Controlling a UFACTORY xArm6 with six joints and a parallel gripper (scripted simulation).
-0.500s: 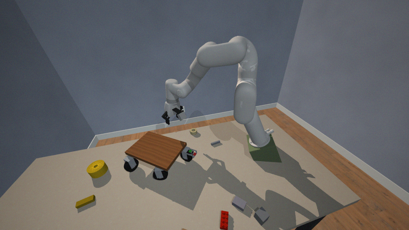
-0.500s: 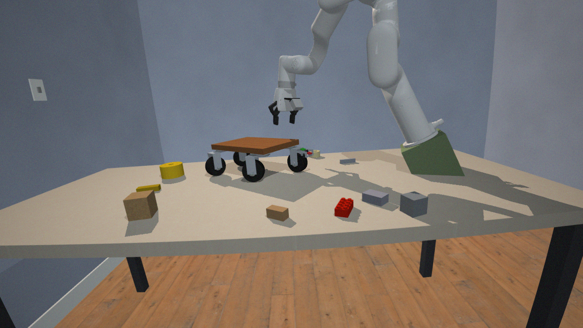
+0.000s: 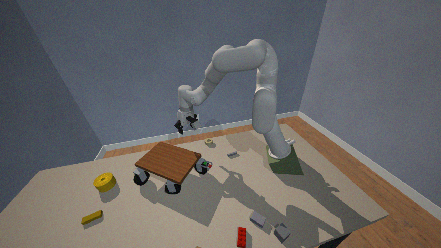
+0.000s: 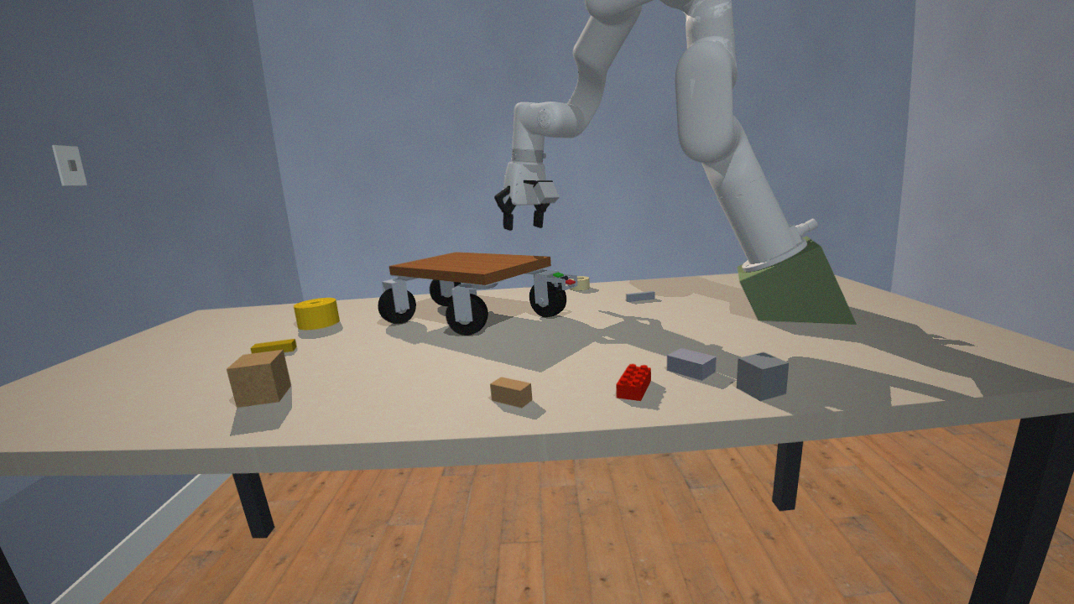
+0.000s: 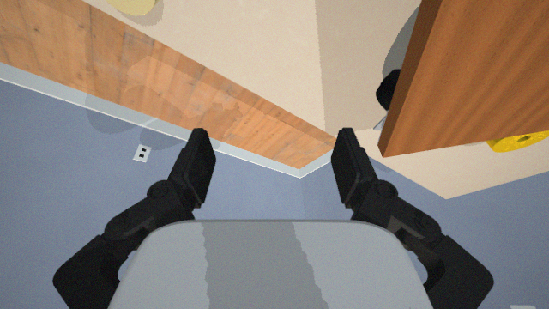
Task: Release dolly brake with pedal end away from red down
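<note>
The brake pedal lies 24 cm to the left of my hand, 10 cm below it and 9 cm behind it. Round my hand: grey bar (27 cm behind, 17 cm below, 12 cm to the left); then yellow cylinder (48 cm ahead, 18 cm to the left, 16 cm below); then yellow bar (48 cm ahead, 36 cm to the left, 17 cm below).
</note>
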